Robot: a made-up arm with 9 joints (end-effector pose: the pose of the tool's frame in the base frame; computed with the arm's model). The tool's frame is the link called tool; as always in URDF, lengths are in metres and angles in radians. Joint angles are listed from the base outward.
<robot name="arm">
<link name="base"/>
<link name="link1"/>
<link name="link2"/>
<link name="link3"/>
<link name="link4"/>
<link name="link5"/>
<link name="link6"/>
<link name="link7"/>
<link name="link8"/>
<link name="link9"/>
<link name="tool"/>
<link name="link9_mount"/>
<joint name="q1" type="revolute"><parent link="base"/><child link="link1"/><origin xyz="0 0 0.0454" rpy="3.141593 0 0"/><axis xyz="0 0 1"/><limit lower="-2.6" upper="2.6"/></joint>
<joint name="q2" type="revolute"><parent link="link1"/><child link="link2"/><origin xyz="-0.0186 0.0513 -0.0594" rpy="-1.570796 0 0"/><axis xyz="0 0 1"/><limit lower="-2.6" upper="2.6"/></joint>
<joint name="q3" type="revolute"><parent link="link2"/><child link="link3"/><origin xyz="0.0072 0.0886 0.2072" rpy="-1.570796 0 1.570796"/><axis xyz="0 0 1"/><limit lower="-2.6" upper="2.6"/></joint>
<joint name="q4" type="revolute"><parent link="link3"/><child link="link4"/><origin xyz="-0.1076 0.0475 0.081" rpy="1.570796 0 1.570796"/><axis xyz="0 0 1"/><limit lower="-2.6" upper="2.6"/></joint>
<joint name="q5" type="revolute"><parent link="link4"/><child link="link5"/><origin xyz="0.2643 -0.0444 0.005" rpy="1.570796 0 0"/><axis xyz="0 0 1"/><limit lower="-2.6" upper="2.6"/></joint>
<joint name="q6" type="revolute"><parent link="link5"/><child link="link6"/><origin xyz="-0.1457 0.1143 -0.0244" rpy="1.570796 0 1.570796"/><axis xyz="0 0 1"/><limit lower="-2.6" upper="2.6"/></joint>
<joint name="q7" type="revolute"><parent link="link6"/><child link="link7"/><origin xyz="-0.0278 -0.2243 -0.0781"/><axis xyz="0 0 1"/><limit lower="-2.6" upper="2.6"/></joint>
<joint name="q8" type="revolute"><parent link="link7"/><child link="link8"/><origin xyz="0.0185 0.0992 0.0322" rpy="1.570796 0 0"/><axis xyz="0 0 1"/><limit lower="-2.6" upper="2.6"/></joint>
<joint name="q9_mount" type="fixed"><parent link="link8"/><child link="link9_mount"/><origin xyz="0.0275 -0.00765 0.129"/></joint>
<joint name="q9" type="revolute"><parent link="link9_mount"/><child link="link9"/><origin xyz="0.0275 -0.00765 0.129" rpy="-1.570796 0 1.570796"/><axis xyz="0 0 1"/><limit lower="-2.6" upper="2.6"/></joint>
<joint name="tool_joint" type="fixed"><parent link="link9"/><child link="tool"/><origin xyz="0.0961 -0.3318 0.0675" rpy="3.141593 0 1.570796"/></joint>
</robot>
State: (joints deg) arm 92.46 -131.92 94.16 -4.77 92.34 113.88 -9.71 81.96 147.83
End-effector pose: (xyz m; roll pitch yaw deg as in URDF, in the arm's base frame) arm -0.5706 0.0112 0.1883 -119.87 82.64 -114.61
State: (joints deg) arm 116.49 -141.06 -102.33 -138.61 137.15 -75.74 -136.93 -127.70 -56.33
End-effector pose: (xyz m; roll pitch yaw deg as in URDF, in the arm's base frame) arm 0.0403 -0.1290 0.2653 116.08 -4.90 71.36
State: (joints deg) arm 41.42 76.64 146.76 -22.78 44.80 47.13 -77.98 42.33 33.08
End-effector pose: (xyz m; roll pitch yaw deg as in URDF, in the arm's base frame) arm -0.5420 -0.5256 -0.2228 123.09 -14.13 64.70
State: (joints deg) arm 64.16 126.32 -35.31 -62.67 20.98 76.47 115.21 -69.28 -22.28
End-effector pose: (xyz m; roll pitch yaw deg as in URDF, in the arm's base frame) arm -0.5417 -0.2173 0.2327 99.94 30.55 39.76
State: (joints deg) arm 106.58 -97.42 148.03 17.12 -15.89 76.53 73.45 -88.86 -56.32
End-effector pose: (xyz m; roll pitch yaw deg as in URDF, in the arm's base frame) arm -0.0339 0.7183 0.1606 -109.24 7.95 -123.36
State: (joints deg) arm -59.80 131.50 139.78 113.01 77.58 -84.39 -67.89 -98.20 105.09
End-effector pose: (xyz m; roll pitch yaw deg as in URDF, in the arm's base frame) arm 0.2029 -0.2216 -0.6938 107.37 -52.77 5.83
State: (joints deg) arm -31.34 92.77 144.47 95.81 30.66 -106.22 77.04 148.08 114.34
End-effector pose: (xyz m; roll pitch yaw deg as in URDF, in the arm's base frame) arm 0.1163 -0.7823 0.0053 179.96 29.00 113.33
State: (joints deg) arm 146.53 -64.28 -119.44 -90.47 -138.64 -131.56 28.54 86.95 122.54
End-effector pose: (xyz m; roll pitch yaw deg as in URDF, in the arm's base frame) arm -0.0437 0.0388 -0.3261 -4.44 -32.30 131.17
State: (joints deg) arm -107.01 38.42 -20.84 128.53 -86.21 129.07 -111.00 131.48 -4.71
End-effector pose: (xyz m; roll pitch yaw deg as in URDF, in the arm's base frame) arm 0.9836 -0.0590 -0.1411 99.34 -6.28 -135.74
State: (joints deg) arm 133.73 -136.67 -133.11 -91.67 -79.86 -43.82 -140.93 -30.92 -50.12
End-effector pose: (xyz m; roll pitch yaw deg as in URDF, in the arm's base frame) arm 0.0549 0.4450 0.1882 16.80 28.59 -126.55
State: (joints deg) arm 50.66 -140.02 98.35 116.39 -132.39 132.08 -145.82 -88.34 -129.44
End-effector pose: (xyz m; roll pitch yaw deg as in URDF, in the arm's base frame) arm 0.0718 -0.4396 0.4123 -69.94 45.81 -74.72
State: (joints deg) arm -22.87 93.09 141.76 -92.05 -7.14 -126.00 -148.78 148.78 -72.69
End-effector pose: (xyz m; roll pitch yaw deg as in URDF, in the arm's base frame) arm -0.1748 0.0328 0.3765 -8.02 55.78 -49.55
